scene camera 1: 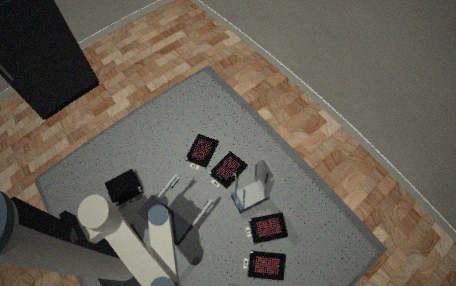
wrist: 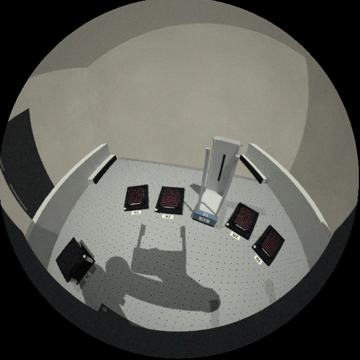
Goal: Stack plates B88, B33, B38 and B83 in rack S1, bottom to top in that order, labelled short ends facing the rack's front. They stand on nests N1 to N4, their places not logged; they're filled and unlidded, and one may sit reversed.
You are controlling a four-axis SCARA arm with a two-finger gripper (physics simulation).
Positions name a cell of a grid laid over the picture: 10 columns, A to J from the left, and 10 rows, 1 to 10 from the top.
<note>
In view: the gripper (scene camera 1: E7) and a rack upright panel (wrist: G5).
The gripper is seen too in the wrist view (wrist: E5).
</note>
